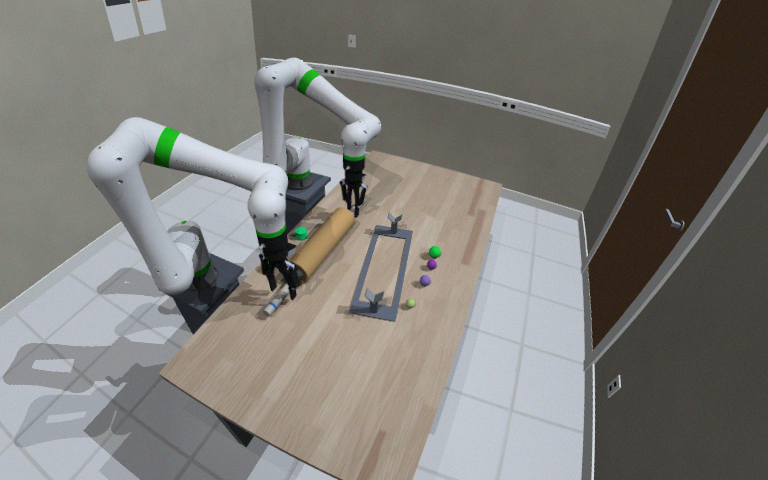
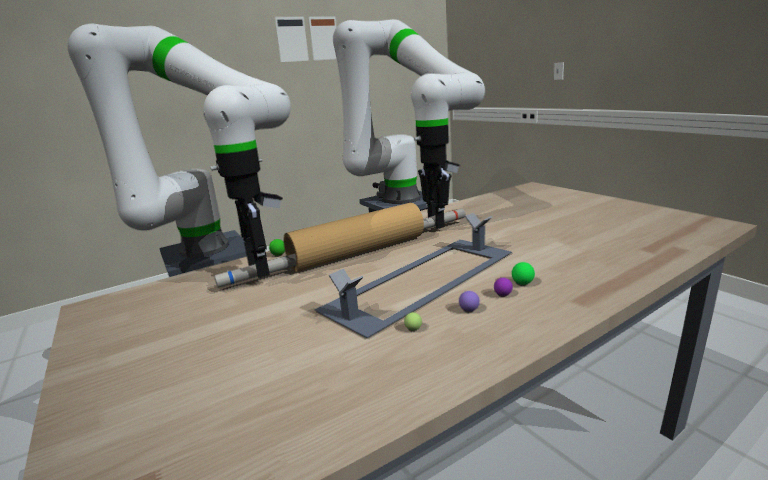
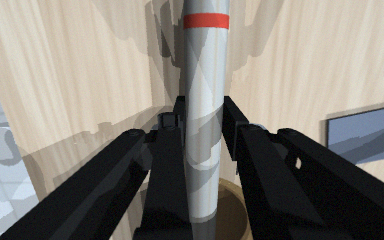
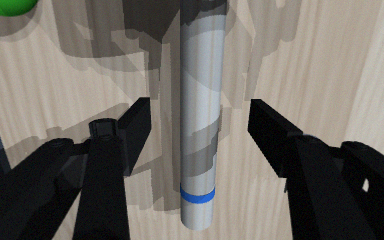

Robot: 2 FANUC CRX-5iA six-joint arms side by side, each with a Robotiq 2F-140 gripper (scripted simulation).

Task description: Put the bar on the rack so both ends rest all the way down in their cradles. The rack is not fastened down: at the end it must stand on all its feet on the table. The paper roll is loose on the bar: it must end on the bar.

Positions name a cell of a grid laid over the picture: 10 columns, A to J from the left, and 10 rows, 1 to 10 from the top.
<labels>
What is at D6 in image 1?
The right gripper.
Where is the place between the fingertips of the left gripper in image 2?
F5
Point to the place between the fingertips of the right gripper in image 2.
D6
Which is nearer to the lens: the dark rack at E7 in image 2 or the paper roll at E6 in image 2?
The dark rack.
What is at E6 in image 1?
A paper roll.
</labels>
